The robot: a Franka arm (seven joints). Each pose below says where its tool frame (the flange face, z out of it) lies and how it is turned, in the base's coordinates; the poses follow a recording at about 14 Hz.
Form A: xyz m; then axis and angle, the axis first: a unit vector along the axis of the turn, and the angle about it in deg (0 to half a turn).
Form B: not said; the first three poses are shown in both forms.
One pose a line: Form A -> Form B
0.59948 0.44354 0.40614 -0.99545 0.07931 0.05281 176.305 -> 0.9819 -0.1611 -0.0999 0.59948; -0.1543 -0.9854 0.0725 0.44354; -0.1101 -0.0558 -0.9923 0.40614; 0 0 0 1
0.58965 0.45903 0.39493 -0.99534 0.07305 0.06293 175.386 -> 0.9814 -0.1502 -0.1192 0.58965; -0.1401 -0.9861 0.0892 0.45903; -0.1309 -0.0709 -0.9889 0.39493; 0 0 0 1
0.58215 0.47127 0.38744 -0.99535 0.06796 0.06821 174.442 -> 0.9815 -0.1416 -0.1289 0.58215; -0.1284 -0.9861 0.1057 0.47127; -0.1420 -0.0872 -0.9860 0.38744; 0 0 0 1
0.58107 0.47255 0.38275 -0.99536 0.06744 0.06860 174.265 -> 0.9815 -0.1408 -0.1295 0.58107; -0.1271 -0.9859 0.1087 0.47255; -0.1430 -0.0902 -0.9856 0.38275; 0 0 0 1
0.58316 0.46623 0.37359 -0.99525 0.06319 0.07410 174.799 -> 0.9811 -0.1322 -0.1415 0.58316; -0.1188 -0.9879 0.0996 0.46623; -0.1529 -0.0809 -0.9849 0.37359; 0 0 0 1
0.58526 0.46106 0.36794 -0.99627 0.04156 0.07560 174.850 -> 0.9851 -0.0894 -0.1466 0.58526; -0.0759 -0.9925 0.0957 0.46106; -0.1541 -0.0832 -0.9846 0.36794; 0 0 0 1
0.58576 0.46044 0.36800 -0.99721 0.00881 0.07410 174.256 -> 0.9889 -0.0249 -0.1465 0.58576; -0.0101 -0.9948 0.1011 0.46044; -0.1483 -0.0985 -0.9840 0.36800; 0 0 0 1
